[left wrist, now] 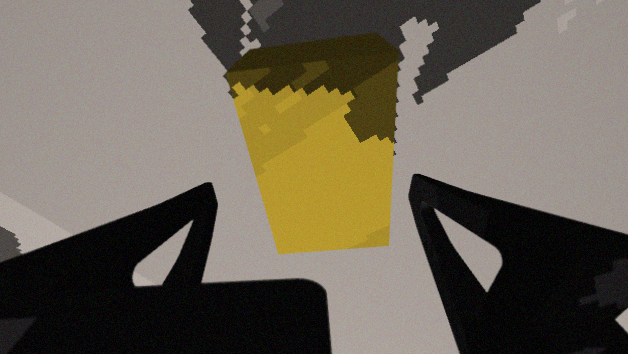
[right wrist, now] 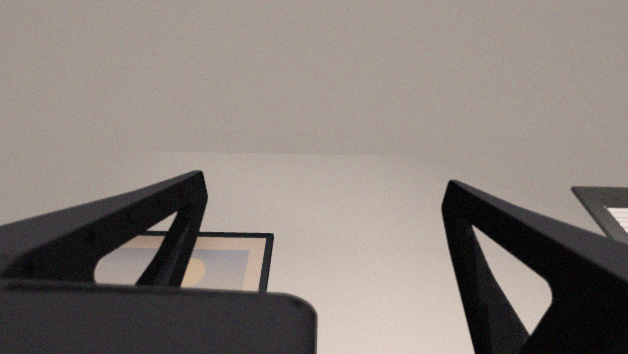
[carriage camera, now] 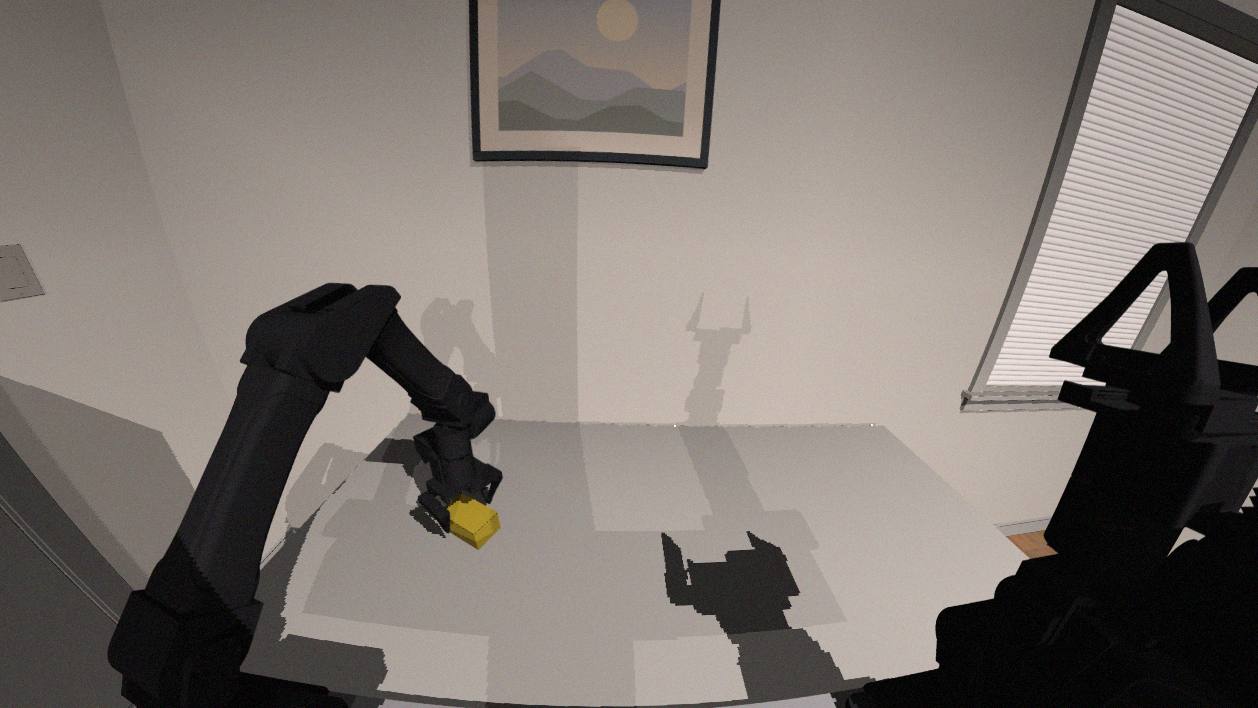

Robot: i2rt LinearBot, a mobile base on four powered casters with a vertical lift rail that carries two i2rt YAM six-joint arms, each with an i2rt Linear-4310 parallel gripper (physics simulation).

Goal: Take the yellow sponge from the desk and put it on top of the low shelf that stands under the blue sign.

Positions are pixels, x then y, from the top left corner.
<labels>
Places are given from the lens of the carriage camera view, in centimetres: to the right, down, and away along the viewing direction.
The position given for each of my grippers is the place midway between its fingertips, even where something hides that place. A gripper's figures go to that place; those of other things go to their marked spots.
my left gripper (carriage camera: 468,516): -31, 31, 62
my right gripper (carriage camera: 1220,255): 34, -6, 13
yellow sponge (carriage camera: 471,521): -30, 31, 61
</labels>
